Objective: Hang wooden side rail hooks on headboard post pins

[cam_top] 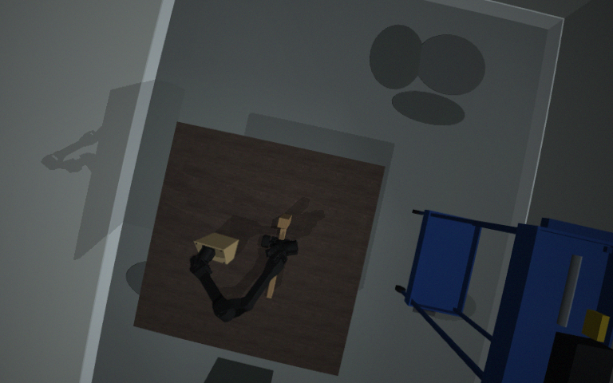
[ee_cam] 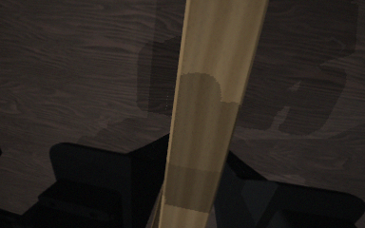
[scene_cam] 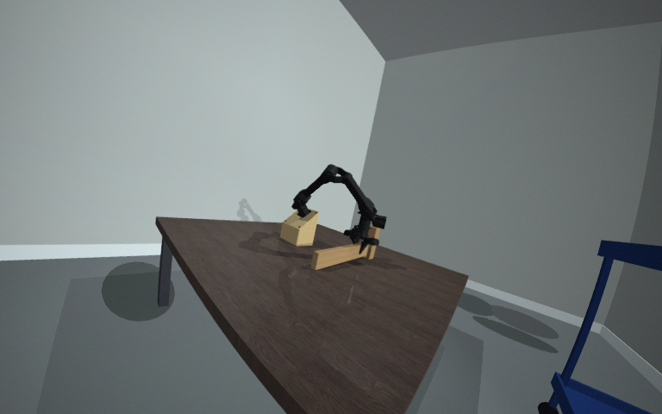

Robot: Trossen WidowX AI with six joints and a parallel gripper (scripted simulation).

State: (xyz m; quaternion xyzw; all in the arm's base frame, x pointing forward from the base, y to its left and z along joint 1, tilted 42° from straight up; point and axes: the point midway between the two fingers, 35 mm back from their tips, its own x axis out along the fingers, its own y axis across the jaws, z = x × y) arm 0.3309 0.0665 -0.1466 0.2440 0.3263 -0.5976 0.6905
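Right now the headboard post is 20 mm behind my gripper tip, 120 mm to the left of it and 50 mm above it.
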